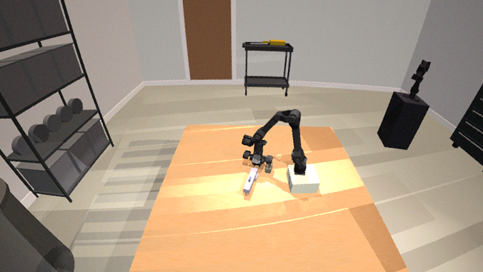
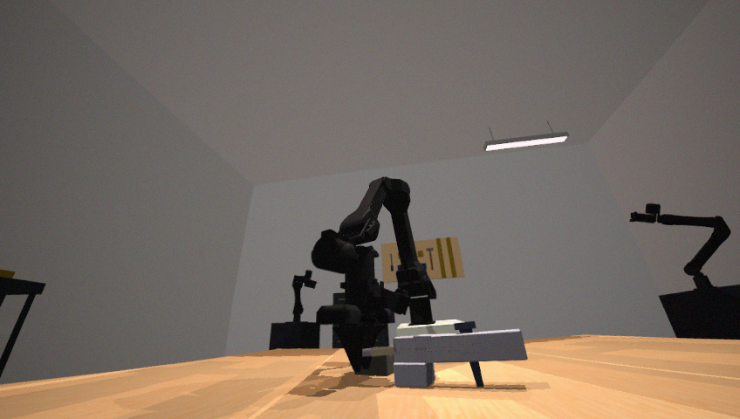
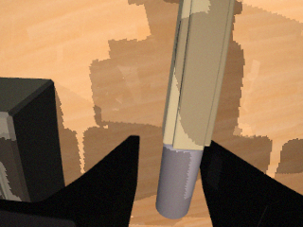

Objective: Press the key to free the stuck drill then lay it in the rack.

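Now: gripper tip 10 mm short of the drill, 50 mm to the right of it and 30 mm below it. Round my gripper tip: dark t-shaped post: 20 mm ahead, 180 mm to the left, 40 mm above; then rack: 80 mm behind; then long grey body: 20 mm ahead, 150 mm to the left, 30 mm above.
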